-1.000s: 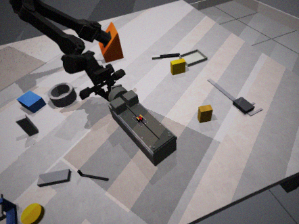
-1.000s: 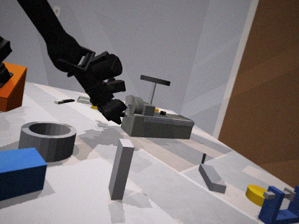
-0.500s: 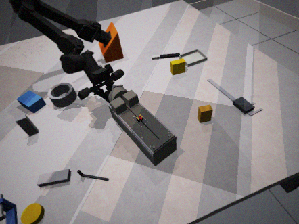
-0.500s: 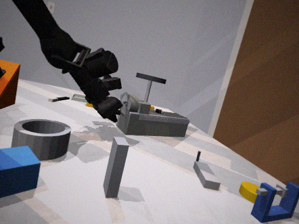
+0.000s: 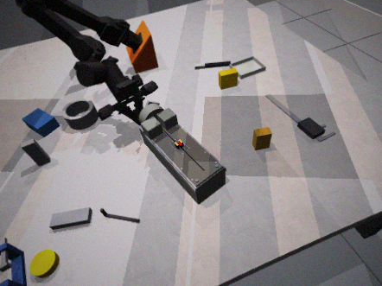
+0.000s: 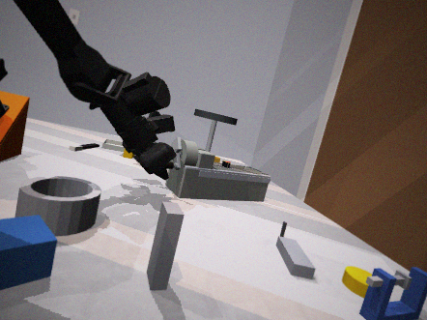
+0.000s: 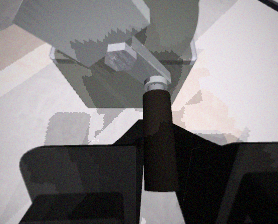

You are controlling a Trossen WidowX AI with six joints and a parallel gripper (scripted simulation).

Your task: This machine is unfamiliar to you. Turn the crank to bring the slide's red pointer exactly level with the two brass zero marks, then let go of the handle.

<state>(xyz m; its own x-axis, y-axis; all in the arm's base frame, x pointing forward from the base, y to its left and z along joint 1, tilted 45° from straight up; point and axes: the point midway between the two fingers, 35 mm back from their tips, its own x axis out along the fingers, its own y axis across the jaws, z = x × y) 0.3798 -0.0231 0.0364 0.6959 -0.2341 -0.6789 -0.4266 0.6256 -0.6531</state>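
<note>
My gripper tip is now 15 cm short of the red pointer, 9 cm to the right of it and 5 cm below it. Round my gripper tip: black hex key 25 cm ahead, 11 cm to the right, 3 cm below; then dark crank handle 1 cm behind, 1 cm to the right, 3 cm above; then blue block 14 cm behind, 33 cm to the right, 2 cm below.
</note>
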